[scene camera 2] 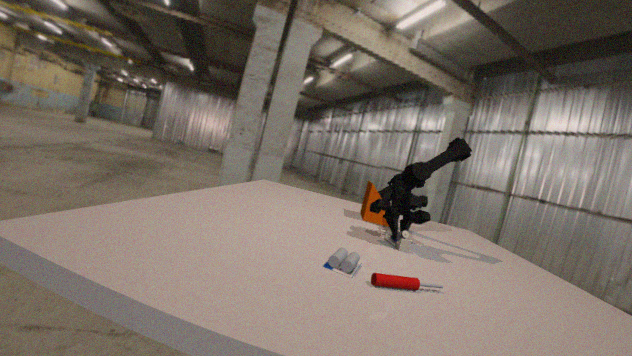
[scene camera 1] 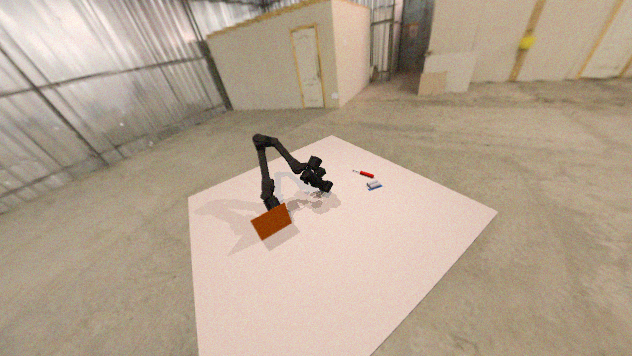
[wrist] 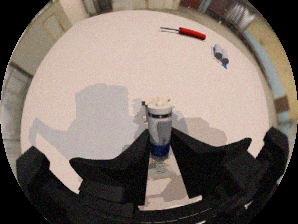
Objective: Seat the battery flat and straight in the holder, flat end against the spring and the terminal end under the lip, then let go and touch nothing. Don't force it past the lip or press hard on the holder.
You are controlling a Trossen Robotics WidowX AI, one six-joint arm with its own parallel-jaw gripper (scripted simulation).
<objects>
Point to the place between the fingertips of my gripper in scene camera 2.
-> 399,239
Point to a battery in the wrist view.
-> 159,114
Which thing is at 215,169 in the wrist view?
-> My gripper.
</objects>
